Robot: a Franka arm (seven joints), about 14 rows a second.
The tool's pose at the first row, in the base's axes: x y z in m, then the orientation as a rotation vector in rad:
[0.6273, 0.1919, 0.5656, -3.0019, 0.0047, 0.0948]
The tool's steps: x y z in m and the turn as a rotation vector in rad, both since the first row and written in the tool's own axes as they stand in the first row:
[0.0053, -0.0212, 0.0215, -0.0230, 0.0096, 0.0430]
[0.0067, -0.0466, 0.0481, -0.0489, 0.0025, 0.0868]
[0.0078, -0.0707, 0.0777, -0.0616, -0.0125, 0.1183]
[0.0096, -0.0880, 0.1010, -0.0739, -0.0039, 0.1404]
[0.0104, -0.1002, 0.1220, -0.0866, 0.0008, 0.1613]
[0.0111, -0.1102, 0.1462, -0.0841, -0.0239, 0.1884]
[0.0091, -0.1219, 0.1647, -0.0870, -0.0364, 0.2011]
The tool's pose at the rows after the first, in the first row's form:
[0.6314, 0.2159, 0.5469, -3.0258, 0.0696, 0.0855]
[0.6313, 0.2447, 0.5240, -3.0505, 0.1350, 0.1016]
[0.6307, 0.2726, 0.4980, -3.0608, 0.1815, 0.1283]
[0.6312, 0.2930, 0.4773, -3.0721, 0.2164, 0.1179]
[0.6308, 0.3080, 0.4581, -3.0832, 0.2493, 0.1133]
[0.6301, 0.3212, 0.4355, -3.0765, 0.2883, 0.1540]
[0.6270, 0.3353, 0.4190, -3.0770, 0.3066, 0.1747]

